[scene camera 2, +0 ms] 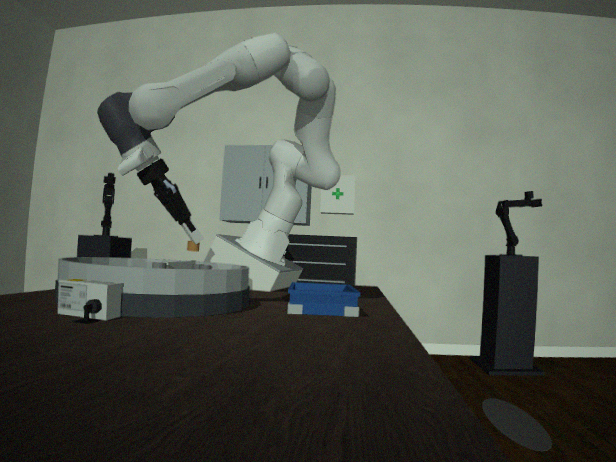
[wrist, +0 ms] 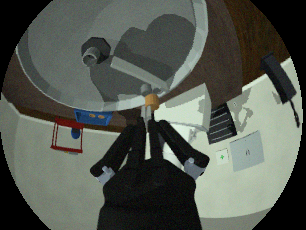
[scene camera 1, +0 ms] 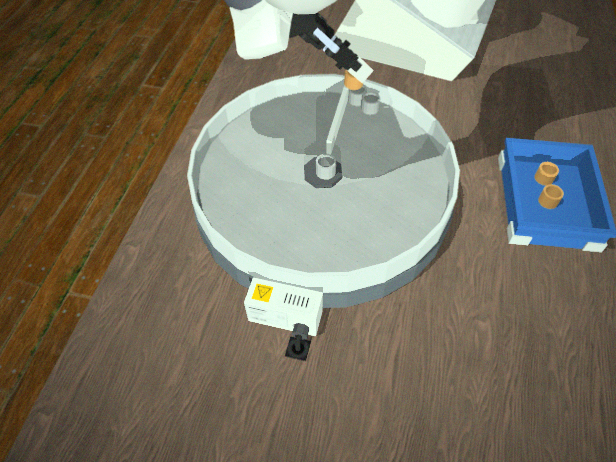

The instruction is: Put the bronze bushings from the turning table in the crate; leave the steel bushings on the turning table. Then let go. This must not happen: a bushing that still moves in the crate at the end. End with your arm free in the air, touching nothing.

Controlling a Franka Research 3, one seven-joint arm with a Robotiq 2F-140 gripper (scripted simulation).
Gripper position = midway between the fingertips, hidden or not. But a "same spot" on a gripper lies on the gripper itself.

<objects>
My gripper shows in scene camera 2, in the wrist view [147,110] and in scene camera 1. The same spot on my gripper: [scene camera 2: 182,215] is [scene camera 1: 346,67].
</objects>
